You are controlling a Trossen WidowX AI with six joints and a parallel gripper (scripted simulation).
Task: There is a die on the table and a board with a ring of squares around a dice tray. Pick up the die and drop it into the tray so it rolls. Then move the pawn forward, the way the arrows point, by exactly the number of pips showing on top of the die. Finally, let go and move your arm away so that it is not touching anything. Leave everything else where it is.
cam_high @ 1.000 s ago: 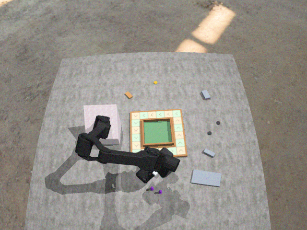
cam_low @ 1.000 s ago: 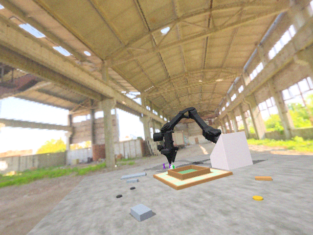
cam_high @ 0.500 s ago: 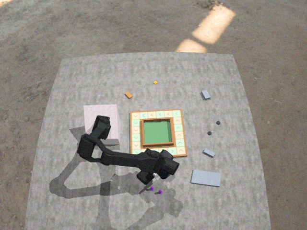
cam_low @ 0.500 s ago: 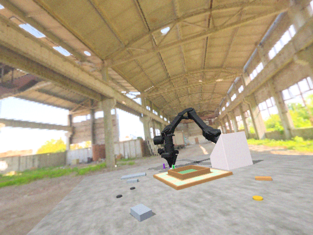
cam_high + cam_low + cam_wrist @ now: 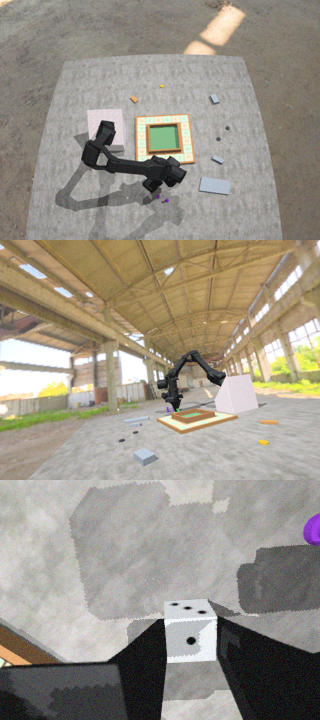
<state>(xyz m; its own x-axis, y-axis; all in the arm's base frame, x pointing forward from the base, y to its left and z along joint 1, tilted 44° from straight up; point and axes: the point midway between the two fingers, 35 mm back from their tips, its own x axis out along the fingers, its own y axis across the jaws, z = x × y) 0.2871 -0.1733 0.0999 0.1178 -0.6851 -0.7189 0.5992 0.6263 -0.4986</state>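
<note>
Right now the green pawn is 30 mm ahead of my gripper tip, 120 mm to the left of it and 20 mm above it. From my gripper tip the other things lie so: green dice tray: 10 mm behind, 230 mm to the left; then orange tile: 210 mm behind, 460 mm to the left, 10 mm below; then white die: right at my gripper tip.
</note>
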